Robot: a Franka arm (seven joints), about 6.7 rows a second.
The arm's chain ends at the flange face. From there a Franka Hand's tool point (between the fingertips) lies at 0.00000 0.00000 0.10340 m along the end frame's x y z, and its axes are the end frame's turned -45 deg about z.
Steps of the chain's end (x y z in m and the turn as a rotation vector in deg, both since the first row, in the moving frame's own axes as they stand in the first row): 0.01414, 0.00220, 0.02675, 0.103, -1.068, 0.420; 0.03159, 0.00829, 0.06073, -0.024, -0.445, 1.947; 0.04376, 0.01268, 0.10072, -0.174, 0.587, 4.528; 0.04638, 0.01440, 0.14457, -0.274, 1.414, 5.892; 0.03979, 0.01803, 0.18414, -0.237, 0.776, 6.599; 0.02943, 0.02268, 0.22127, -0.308, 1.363, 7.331; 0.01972, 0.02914, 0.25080, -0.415, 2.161, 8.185; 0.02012, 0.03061, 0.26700, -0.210, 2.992, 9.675
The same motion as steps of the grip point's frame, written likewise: 0.00722, 0.01006, 0.02673, 0.828, -0.682, 0.420; 0.01589, 0.02765, 0.06073, 0.298, -0.332, 1.947; 0.02246, 0.04090, 0.10071, -0.538, 0.292, 4.528; 0.02395, 0.04520, 0.14454, -1.194, 0.806, 5.892; 0.01600, 0.04221, 0.18413, -0.716, 0.381, 6.599; 0.00598, 0.03906, 0.22124, -1.182, 0.746, 7.331; -0.00468, 0.03798, 0.25072, -1.822, 1.235, 8.185; -0.00423, 0.04024, 0.26686, -2.264, 1.967, 9.675
